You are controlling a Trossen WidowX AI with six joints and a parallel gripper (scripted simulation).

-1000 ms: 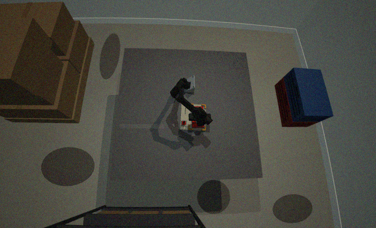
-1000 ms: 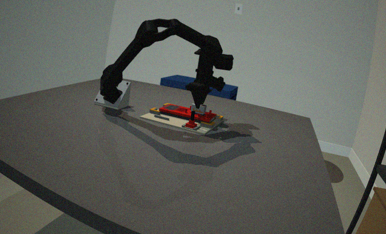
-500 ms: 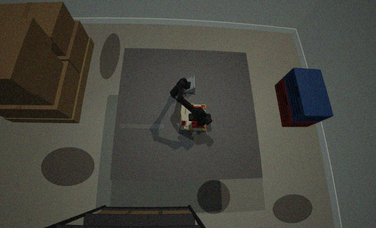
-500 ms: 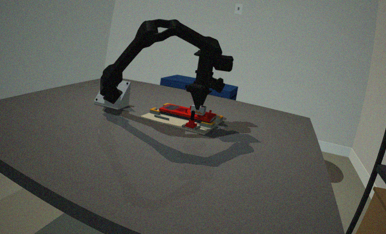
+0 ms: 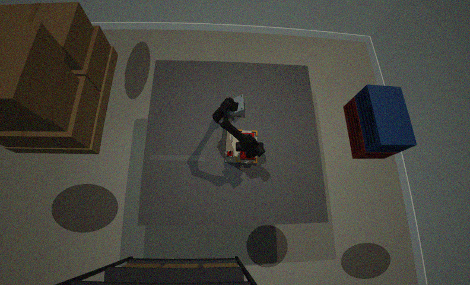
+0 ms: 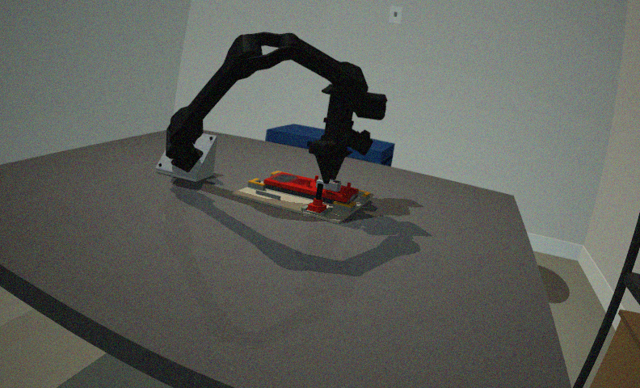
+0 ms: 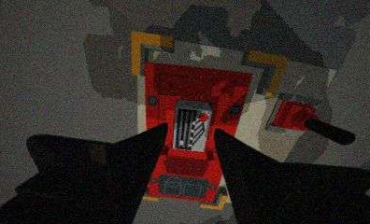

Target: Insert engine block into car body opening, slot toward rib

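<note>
The grey engine block lies 20 mm below my gripper tip. From my gripper tip the other things lie so: dark post (30 mm ahead, 120 mm to the right).
</note>
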